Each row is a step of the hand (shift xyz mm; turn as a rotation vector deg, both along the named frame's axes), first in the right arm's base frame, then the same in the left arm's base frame.
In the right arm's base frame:
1: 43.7 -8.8 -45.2 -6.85 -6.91 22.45
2: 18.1 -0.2 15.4 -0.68 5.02 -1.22
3: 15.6 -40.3 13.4 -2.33 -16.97 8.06
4: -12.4 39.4 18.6 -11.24 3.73 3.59
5: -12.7 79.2 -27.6 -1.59 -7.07 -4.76
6: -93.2 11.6 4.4 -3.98 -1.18 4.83
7: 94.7 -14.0 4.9 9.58 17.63 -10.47
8: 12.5 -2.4 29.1 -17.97 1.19 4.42
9: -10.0 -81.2 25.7 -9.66 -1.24 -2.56
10: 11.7 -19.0 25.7 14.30 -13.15 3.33
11: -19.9 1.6 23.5 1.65 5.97 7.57
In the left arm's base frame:
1: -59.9 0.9 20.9 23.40 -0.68 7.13
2: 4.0 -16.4 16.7 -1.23 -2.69 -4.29
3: 7.8 14.4 42.2 9.86 10.04 12.66
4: 18.1 -29.1 -29.7 8.39 2.10 -8.85
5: -25.5 -37.9 -71.5 -2.51 7.94 2.40
6: 50.0 41.9 -67.7 6.28 1.03 -0.32
7: -42.5 -45.0 73.2 -15.68 -13.55 -9.11
8: 18.8 -17.5 18.7 12.79 7.33 -11.25
9: 35.6 52.8 57.4 2.86 7.36 -6.25
10: 18.0 -3.8 28.6 -3.04 0.01 19.47
11: 30.0 0.1 -7.0 5.00 -8.37 -0.74

